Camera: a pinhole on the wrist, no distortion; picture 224 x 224 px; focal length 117.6 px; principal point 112.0 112.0 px. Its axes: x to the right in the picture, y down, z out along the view. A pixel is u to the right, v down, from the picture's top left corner.
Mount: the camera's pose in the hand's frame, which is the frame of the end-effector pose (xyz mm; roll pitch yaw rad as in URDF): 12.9 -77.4 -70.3 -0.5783 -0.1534 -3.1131
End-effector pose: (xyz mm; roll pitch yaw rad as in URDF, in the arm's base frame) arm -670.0 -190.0 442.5 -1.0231 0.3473 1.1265
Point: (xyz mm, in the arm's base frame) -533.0 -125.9 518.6
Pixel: 27.5 150.2
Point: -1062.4 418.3 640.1
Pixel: 80.2 6.9
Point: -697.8 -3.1 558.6
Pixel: 81.9 41.1
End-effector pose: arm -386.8 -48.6 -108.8 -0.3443 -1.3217 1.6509
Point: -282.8 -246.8 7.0
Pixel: 109.0 79.9
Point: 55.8 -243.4 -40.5
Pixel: 124.9 199.8
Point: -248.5 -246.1 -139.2
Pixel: 181.0 99.9
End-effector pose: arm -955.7 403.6 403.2 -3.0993 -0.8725 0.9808
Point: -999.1 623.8 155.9
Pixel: 169.4 64.4
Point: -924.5 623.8 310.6
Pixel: 111.9 41.6
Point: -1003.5 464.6 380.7
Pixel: 155.3 25.7
